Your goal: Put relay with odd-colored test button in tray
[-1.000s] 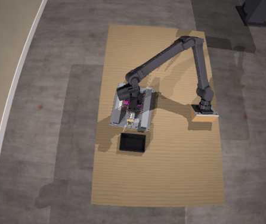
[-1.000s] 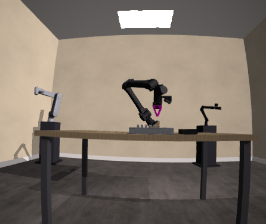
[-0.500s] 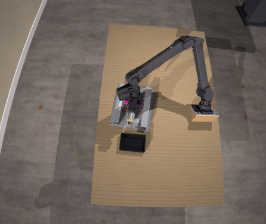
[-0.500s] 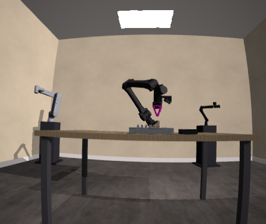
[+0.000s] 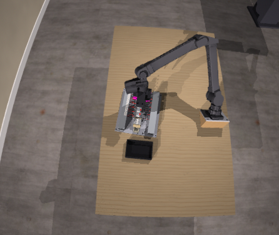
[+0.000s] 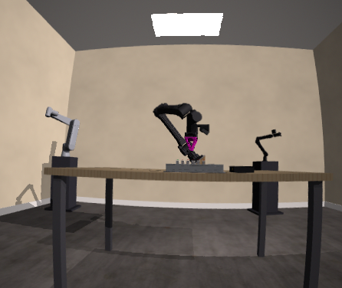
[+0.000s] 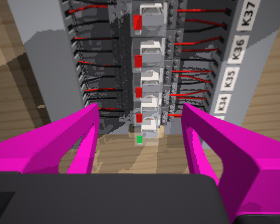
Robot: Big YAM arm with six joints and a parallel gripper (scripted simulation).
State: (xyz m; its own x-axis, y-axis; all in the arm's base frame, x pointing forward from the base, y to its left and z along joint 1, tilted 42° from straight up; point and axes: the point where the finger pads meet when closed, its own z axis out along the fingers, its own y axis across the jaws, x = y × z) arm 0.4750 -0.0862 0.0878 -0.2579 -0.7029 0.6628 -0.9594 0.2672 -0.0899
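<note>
My hand is 10 mm past the relay, 80 mm to the left of it and 80 mm above it. From my hand the other things lie so: black tray 40 mm ahead, 290 mm to the left, 110 mm below.
</note>
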